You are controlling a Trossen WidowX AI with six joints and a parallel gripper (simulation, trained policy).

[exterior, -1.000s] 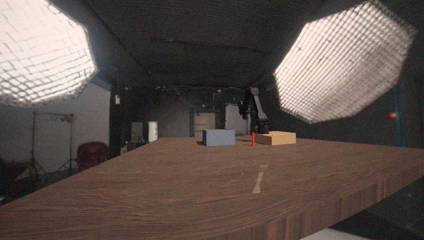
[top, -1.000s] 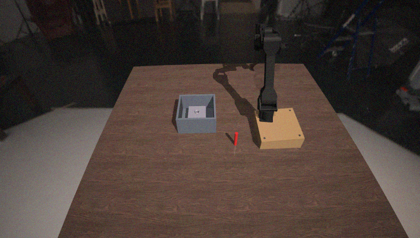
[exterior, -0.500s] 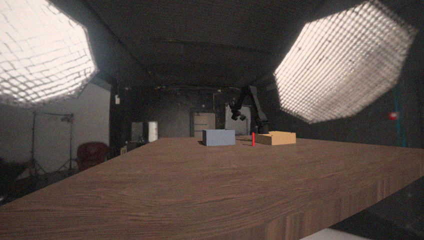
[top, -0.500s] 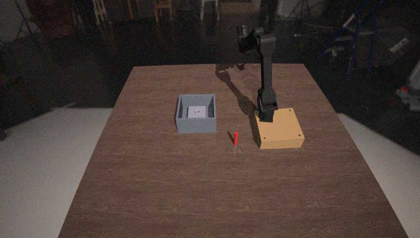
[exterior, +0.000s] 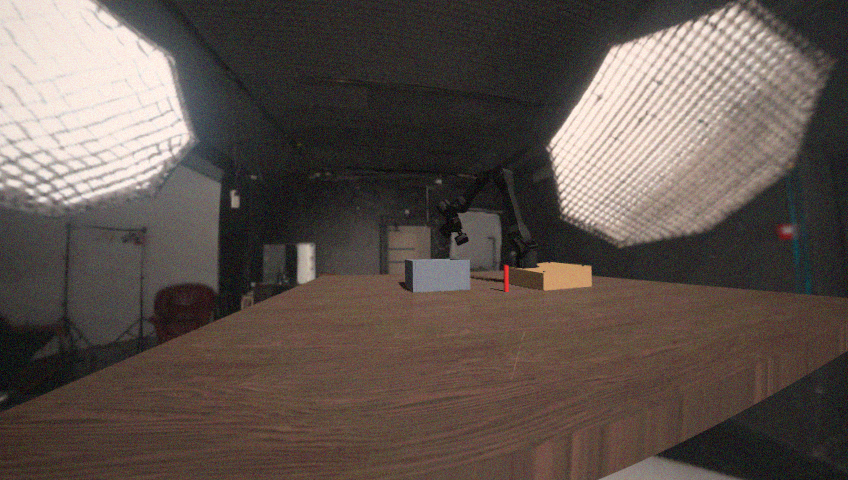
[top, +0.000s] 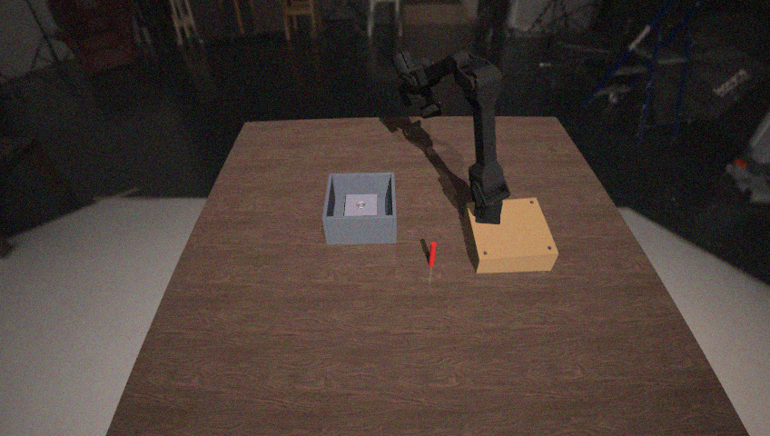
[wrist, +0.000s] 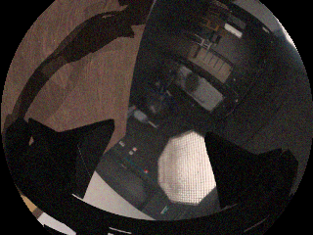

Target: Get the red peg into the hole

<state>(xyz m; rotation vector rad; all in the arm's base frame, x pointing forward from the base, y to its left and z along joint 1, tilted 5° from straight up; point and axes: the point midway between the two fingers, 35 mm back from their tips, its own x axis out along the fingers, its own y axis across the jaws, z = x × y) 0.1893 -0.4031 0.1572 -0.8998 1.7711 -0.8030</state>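
The red peg lies 5 cm behind my gripper tip, 57 cm to the left of it and 18 cm below it. The rest, counted from my gripper tip: pale plate 16 cm ahead, 44 cm to the left, 17 cm below; grey-blue box 16 cm ahead, 44 cm to the left, 19 cm below.
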